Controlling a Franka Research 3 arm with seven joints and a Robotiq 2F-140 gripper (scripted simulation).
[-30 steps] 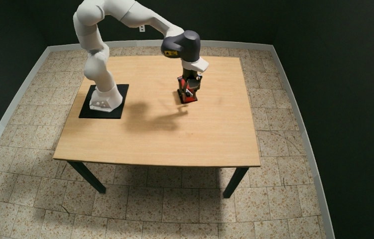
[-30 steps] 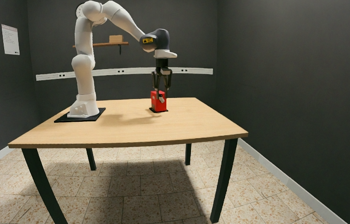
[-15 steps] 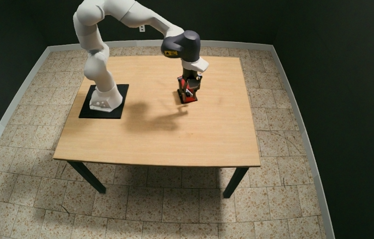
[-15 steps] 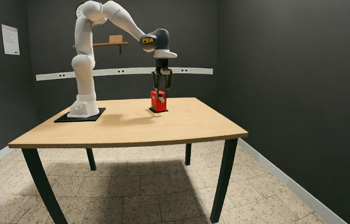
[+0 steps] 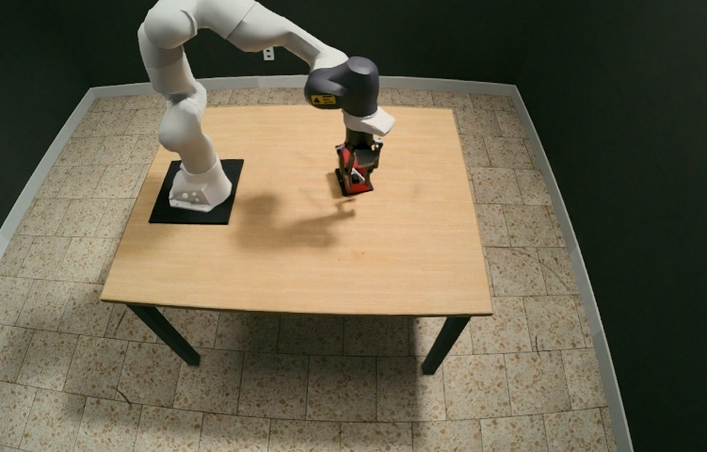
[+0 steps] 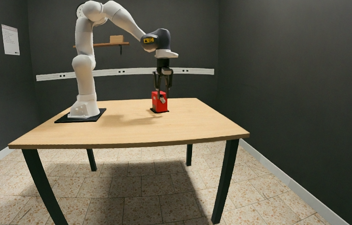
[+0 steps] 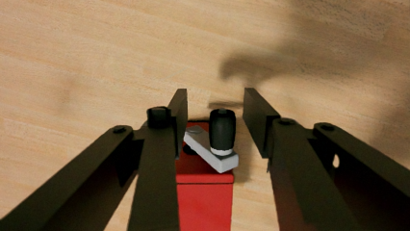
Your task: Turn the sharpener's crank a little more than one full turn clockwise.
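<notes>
My gripper is now 1 cm past the crank, 3 cm to the right of it and 3 cm above it.
</notes>
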